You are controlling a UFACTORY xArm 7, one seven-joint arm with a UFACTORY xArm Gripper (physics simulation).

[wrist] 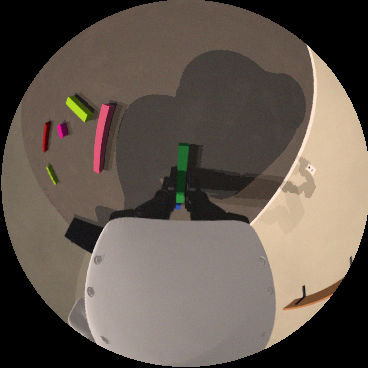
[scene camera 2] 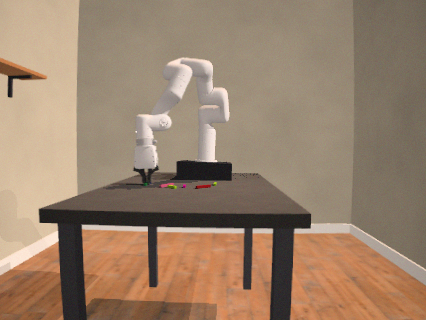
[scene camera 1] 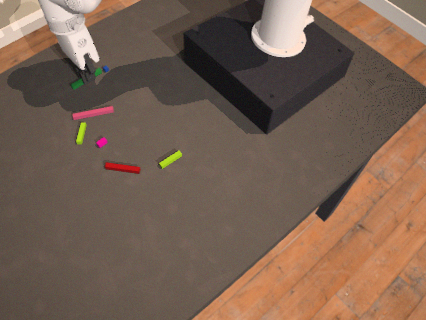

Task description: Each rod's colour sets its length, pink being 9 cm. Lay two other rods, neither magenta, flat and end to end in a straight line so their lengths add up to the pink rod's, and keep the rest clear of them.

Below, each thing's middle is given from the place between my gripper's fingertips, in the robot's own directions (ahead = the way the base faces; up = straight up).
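There's a pink rod (wrist: pixel 106 109) here, and it's 40 mm ahead of my hand and 100 mm to the left of it.
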